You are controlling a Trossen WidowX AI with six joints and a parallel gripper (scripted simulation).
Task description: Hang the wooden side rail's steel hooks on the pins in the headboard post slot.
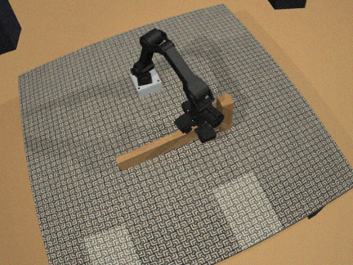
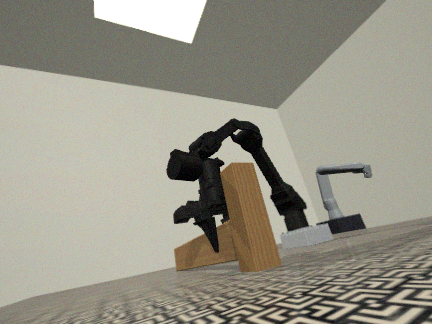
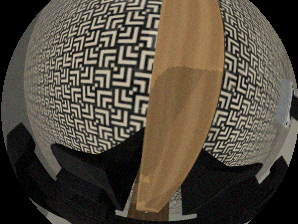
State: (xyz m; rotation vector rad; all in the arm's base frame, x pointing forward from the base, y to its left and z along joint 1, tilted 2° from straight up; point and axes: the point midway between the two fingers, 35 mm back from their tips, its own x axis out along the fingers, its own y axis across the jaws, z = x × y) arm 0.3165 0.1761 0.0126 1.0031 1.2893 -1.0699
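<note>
Right now my gripper tip is 3 cm past the headboard post, 11 cm to the right of it and 5 cm below it.
</note>
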